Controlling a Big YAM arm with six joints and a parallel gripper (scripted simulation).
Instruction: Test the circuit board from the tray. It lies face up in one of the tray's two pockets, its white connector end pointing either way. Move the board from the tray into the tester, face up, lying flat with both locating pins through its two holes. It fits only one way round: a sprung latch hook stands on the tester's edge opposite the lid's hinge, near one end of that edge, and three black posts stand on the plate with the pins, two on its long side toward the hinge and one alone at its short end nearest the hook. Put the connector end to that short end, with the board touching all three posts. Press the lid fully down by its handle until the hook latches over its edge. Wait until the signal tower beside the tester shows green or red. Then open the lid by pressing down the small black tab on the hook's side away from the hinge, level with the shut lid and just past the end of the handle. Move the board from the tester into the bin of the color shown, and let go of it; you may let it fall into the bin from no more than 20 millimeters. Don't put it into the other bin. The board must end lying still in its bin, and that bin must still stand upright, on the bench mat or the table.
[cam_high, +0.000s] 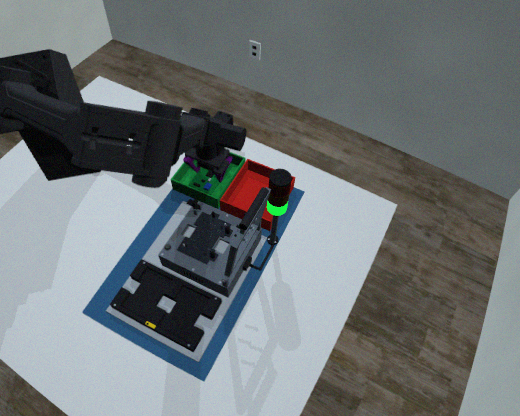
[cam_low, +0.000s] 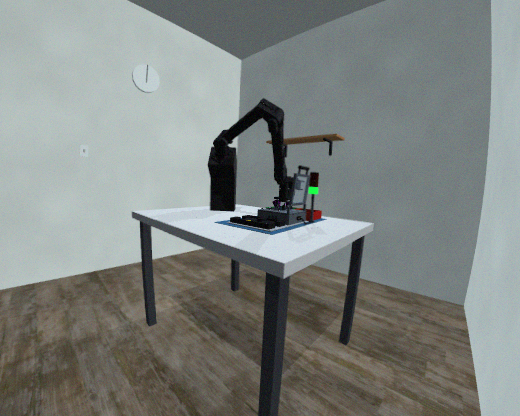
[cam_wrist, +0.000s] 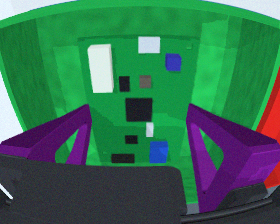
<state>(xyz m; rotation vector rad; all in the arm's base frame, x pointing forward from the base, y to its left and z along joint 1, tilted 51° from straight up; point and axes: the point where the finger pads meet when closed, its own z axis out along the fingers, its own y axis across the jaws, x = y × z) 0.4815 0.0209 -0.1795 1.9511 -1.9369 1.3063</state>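
Now: hand right at the green bin. Also, from my hand: black latch hook: 15 cm to the right, 7 cm above, 1 cm ahead; green circuit board: right at my hand; red bin: 15 cm ahead, 3 cm to the right.
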